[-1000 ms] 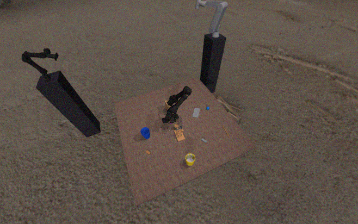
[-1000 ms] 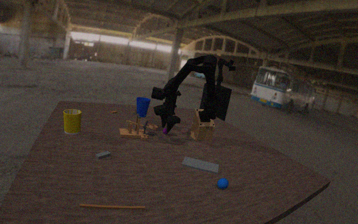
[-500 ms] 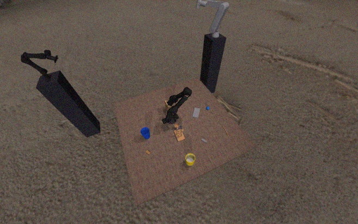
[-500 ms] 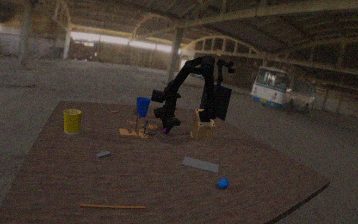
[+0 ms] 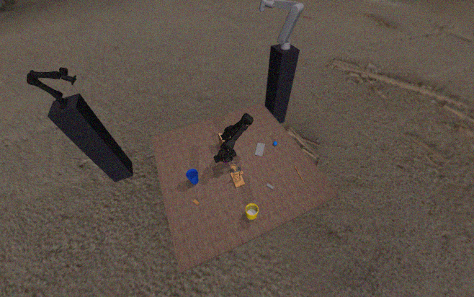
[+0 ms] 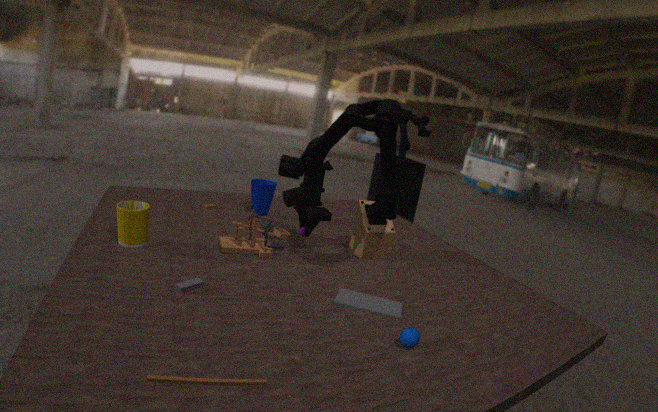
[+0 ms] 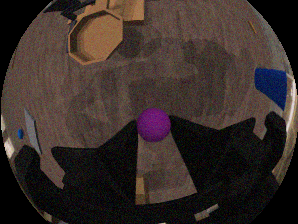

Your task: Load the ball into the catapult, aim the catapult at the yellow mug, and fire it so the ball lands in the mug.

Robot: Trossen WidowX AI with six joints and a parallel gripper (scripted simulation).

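Now: gripper tip 150 mm short of the catapult, 50 mm to the right of it and 20 mm below it. From my gripper tip the other things lie so: small purple ball 10 mm above; then grey slab 20 mm behind, 350 mm to the left, 30 mm below; then blue cup 50 mm ahead, 300 mm to the right, 10 mm below.
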